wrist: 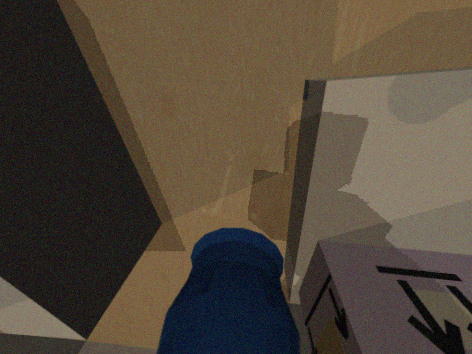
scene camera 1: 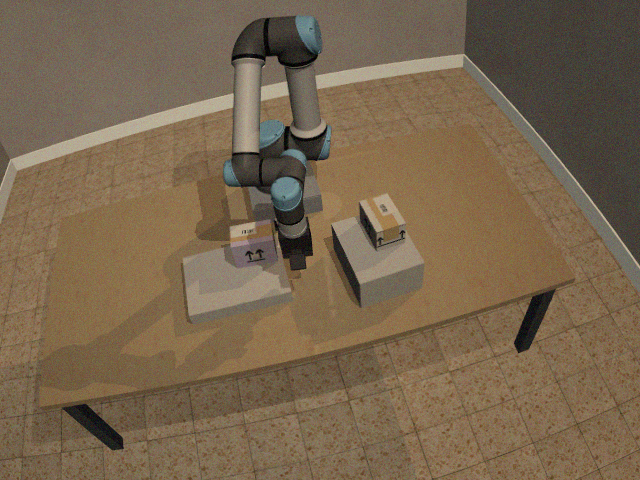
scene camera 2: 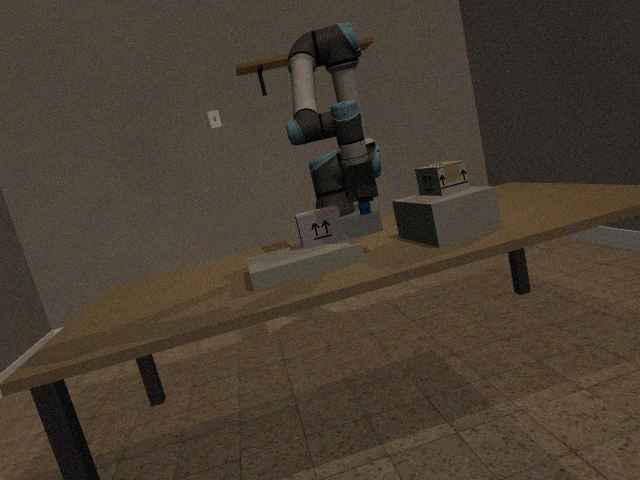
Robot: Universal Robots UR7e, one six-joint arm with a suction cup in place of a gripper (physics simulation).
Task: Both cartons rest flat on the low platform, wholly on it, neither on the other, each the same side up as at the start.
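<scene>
There's a taller grey block here, and there's a low grey platform as well. My suction cup is 24 cm from the middle of the low grey platform, and my suction cup carries nothing.
</scene>
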